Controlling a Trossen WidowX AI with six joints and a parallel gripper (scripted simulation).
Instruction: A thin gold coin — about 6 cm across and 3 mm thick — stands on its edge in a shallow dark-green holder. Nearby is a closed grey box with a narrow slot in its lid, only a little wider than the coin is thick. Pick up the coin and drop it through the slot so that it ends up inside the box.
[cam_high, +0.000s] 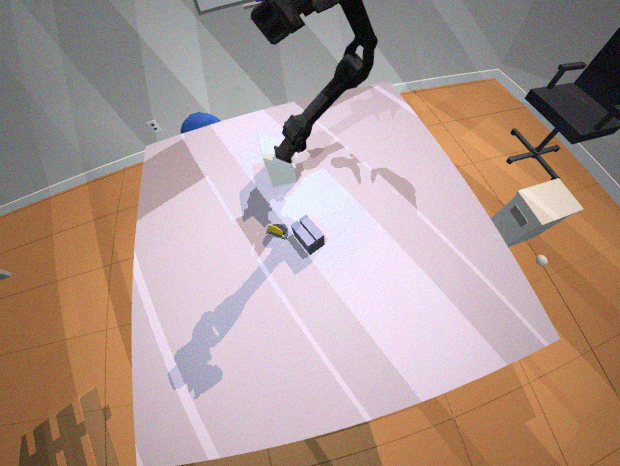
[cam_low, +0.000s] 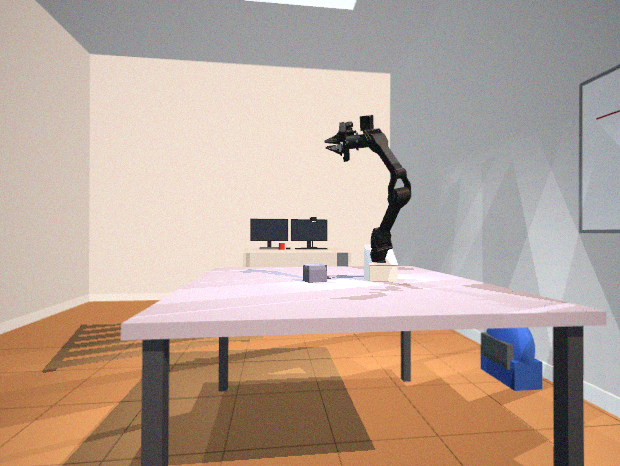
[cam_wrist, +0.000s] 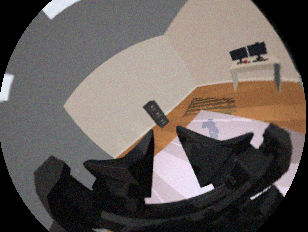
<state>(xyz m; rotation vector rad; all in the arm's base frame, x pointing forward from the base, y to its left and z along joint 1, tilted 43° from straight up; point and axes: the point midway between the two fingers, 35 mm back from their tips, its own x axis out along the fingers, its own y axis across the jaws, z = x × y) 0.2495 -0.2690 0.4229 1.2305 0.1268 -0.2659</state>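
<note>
The gold coin lies 58 cm below my gripper tip, 16 cm to the right of it and 1 cm behind it.
</note>
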